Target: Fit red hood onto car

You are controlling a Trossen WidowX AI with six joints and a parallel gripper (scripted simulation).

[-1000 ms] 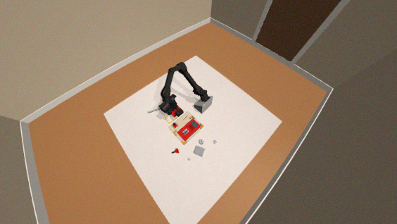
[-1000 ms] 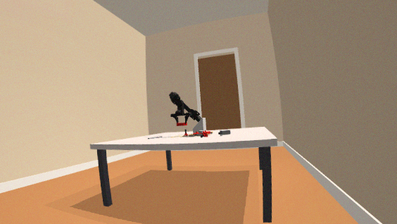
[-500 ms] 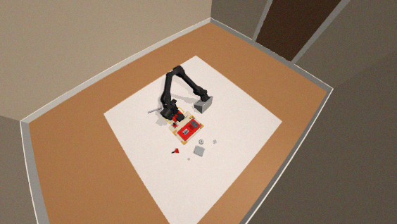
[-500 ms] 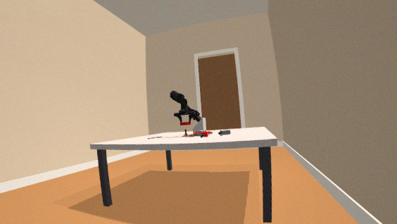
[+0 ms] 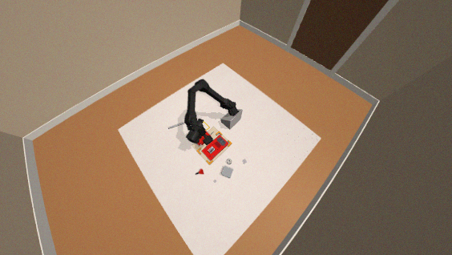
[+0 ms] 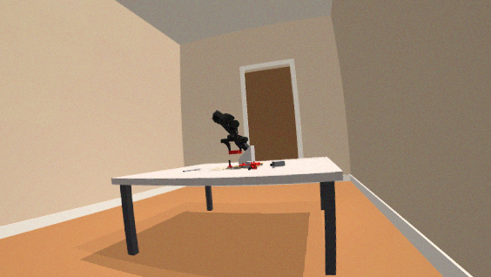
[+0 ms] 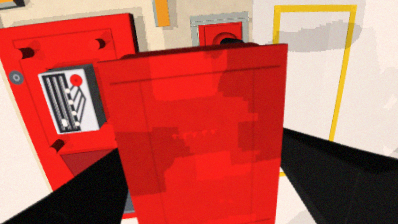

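Now: gripper tip 100 mm to the right of the grey engine block, 90 mm above it and 10 mm short of it. Round my gripper tip: thin grey rod: 300 mm to the right, 110 mm below, 90 mm ahead; red hood: right at my gripper tip; tiny grey piece: 330 mm to the left, 130 mm behind, 110 mm below.
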